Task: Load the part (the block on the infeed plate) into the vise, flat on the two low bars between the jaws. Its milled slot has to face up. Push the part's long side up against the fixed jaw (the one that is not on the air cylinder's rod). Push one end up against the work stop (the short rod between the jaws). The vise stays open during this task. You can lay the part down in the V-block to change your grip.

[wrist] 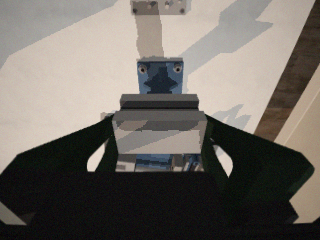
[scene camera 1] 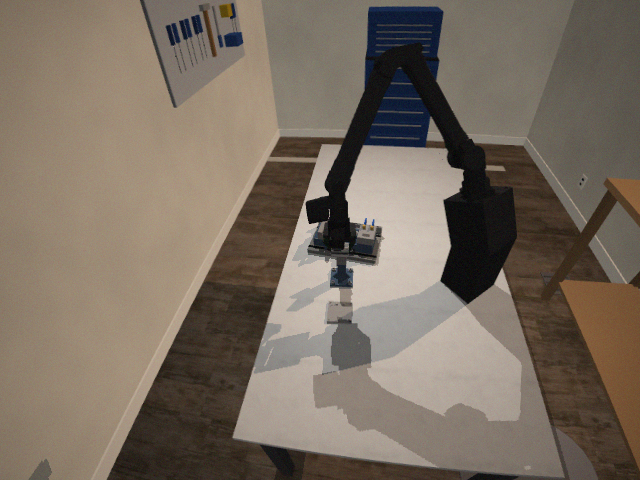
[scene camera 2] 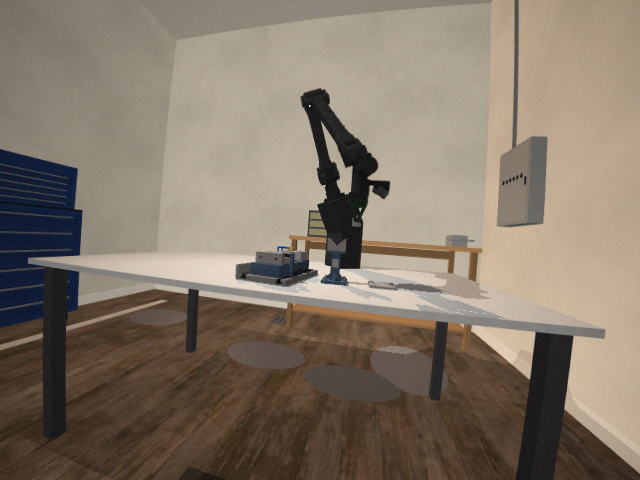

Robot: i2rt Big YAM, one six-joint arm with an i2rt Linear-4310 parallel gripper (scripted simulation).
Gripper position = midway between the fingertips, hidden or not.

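You'd see the gripper here (wrist: 159, 119), and there's a part (wrist: 147, 123) in that same wrist view as the gripper.
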